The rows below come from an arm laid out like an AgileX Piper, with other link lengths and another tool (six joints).
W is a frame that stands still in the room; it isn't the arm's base.
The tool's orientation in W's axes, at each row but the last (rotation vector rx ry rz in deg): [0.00 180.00 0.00]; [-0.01 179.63 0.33]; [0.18 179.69 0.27]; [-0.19 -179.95 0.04]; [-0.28 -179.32 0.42]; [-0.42 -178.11 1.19]
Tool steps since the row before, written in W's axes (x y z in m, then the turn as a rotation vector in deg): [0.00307 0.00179 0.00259 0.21 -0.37 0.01]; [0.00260 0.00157 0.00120 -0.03 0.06 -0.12]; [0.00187 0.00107 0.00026 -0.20 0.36 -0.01]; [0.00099 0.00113 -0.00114 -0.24 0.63 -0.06]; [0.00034 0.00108 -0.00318 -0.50 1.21 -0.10]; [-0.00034 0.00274 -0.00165 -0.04 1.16 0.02]
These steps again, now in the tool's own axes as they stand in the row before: [-0.00307 0.00179 -0.00259 -0.21 -0.37 -0.01]; [-0.00261 0.00157 -0.00118 0.03 0.06 0.12]; [-0.00187 0.00107 -0.00025 0.20 0.36 0.01]; [-0.00099 0.00113 0.00114 0.24 0.63 0.06]; [-0.00037 0.00110 0.00317 0.50 1.21 0.10]; [0.00030 0.00276 0.00162 0.05 1.16 -0.03]
